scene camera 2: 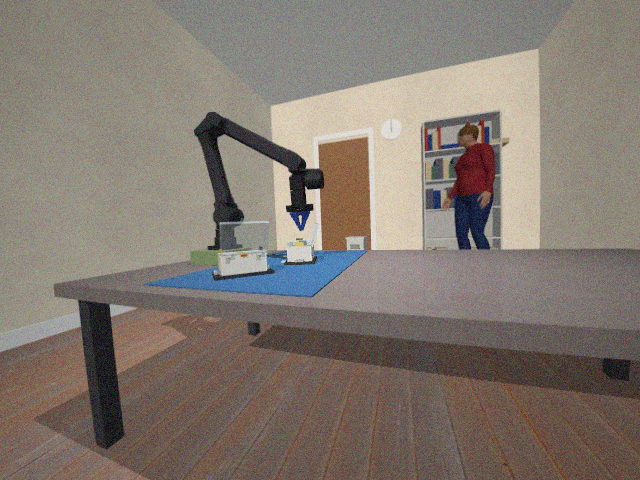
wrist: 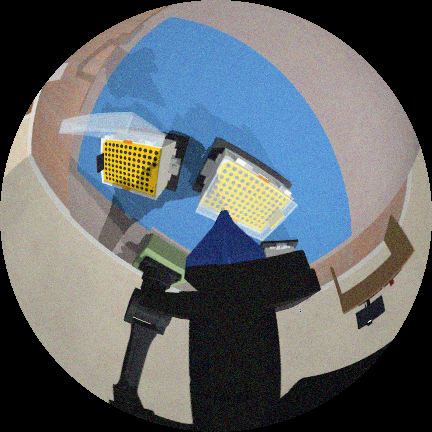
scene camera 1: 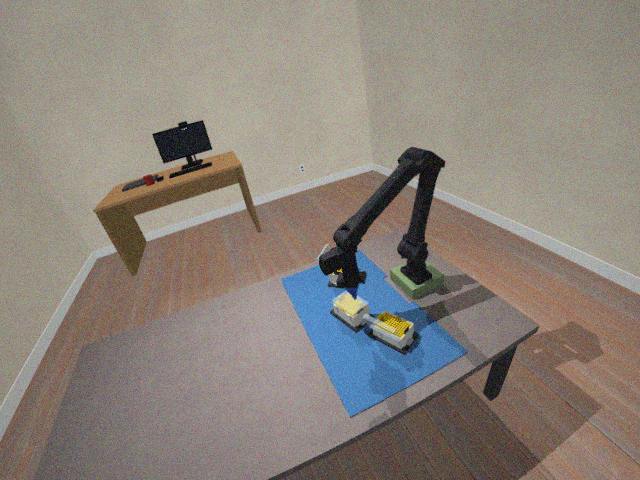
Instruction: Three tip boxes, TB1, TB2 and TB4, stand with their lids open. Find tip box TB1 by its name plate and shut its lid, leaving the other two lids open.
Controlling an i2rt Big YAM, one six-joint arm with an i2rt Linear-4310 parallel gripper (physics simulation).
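Places are measured from the arm's base along level axes (x right, y back, z down), in millimetres.
Where they show: gripper, between the fingertips: point(scene camera 2: 301, 230) point(wrist: 224, 214) point(scene camera 1: 355, 298); arm's base, origin of its link: point(wrist: 159, 269) point(scene camera 1: 415, 274).
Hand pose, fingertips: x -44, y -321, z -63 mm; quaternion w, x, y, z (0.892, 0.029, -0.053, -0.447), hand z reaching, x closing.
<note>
Each offset is from my fingertips to the top centre of the thing. "pt": to the spot under its first point. Level surfaces: height alone.
The middle tip box @(dx +37, dy +1, dz +36 mm) point(scene camera 1: 350, 312) point(scene camera 2: 299, 253) point(wrist: 248, 196) has its clear lid down over its yellow rack. My gripper point(scene camera 1: 355, 298) point(scene camera 2: 300, 228) point(wrist: 224, 214) is shut and empty, its blue tips pointing down just above this box near the lid's edge. The near tip box point(scene camera 1: 392, 335) point(scene camera 2: 242, 264) point(wrist: 131, 167) has its clear lid point(scene camera 2: 244, 235) point(wrist: 112, 123) standing open. The far tip box @(dx +268, dy +84, dz +48 mm) point(scene camera 1: 333, 280) point(wrist: 281, 249) is mostly hidden behind my gripper; its lid @(pt dx +320, dy +16, dz -31 mm) point(scene camera 1: 323, 252) stands up. The name plates cannot be read in these views.
The boxes stand on a blue mat @(dz +113 mm) point(scene camera 1: 361, 392) point(scene camera 2: 320, 273) point(wrist: 215, 65) on the grey table @(dz +116 mm) point(scene camera 1: 180, 387) point(scene camera 2: 465, 289). The arm's green base block point(scene camera 1: 413, 289) point(scene camera 2: 204, 257) point(wrist: 160, 252) is beside the mat. A wooden desk point(scene camera 1: 180, 180) and a person point(scene camera 2: 474, 175) are farther off.
</note>
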